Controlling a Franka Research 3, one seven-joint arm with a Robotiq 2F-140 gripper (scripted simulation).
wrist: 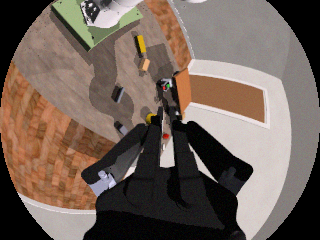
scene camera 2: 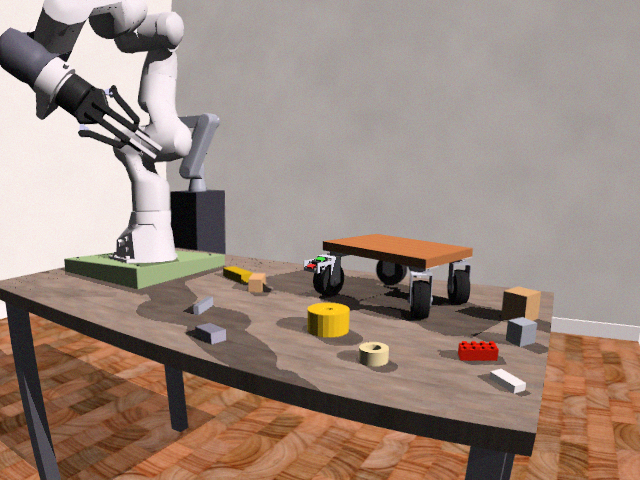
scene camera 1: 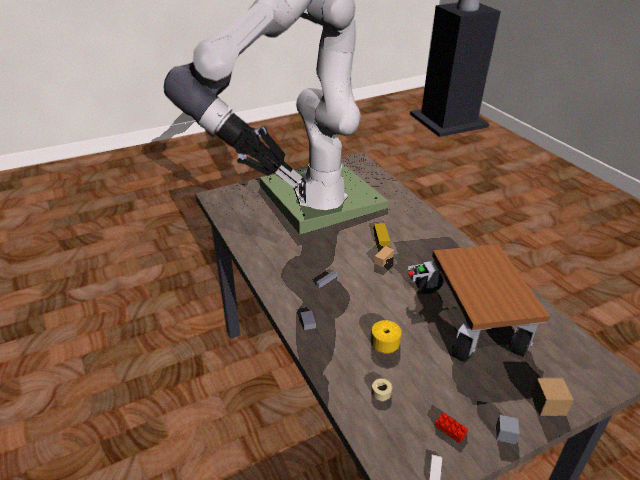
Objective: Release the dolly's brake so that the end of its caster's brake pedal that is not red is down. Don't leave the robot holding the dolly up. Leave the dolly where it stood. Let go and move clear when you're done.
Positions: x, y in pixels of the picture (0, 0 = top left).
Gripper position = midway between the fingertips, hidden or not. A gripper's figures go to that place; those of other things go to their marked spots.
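My gripper (scene camera 2: 158, 153), 1.03 m from the lens. Red brick (scene camera 2: 473, 351), 0.82 m from the lens.
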